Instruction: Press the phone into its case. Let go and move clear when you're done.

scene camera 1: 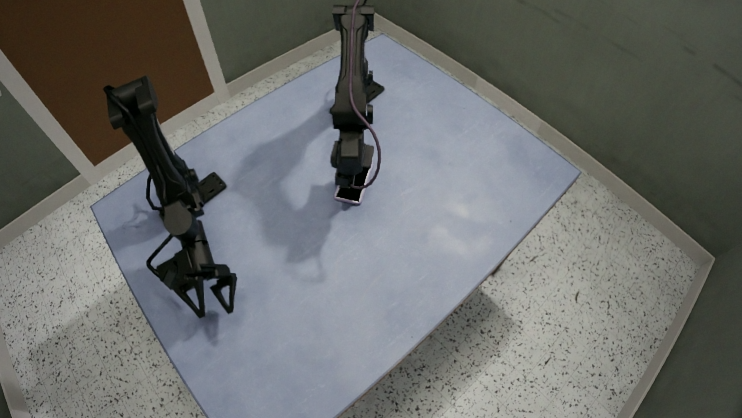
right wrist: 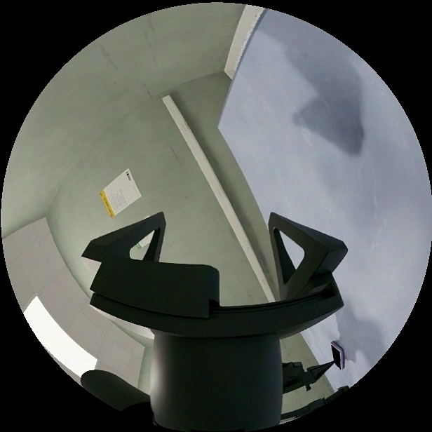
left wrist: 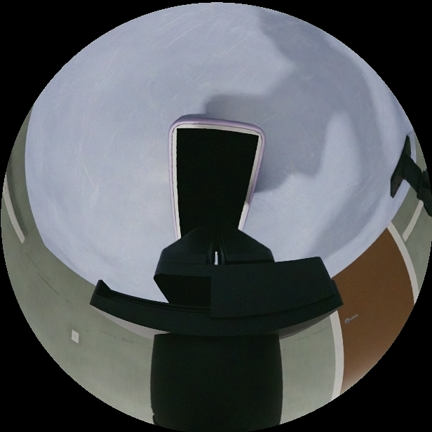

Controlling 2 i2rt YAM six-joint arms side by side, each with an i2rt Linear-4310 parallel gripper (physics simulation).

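The phone (scene camera 1: 349, 194) (left wrist: 216, 170) (right wrist: 336, 355), with a black screen and a pale rim, lies screen up inside the outline of its lilac case (left wrist: 217, 121) on the table. The case edge shows around the phone's far end and along both sides; its near end is hidden in the left wrist view. My left gripper (scene camera 1: 344, 182) (left wrist: 216, 218) is shut and empty, with its fingertips over the phone's near part. Whether they touch the screen I cannot tell. My right gripper (scene camera 1: 215, 312) (right wrist: 216, 217) is open and empty, away from the phone, over the table's lower left part.
The blue-grey table (scene camera 1: 425, 171) carries both arms' base plates (scene camera 1: 211, 187) (scene camera 1: 374, 91). A thin cable (scene camera 1: 379, 150) loops beside the left wrist and crosses above the phone in scene camera 1. A brown door (scene camera 1: 124, 62) and walls stand behind the table.
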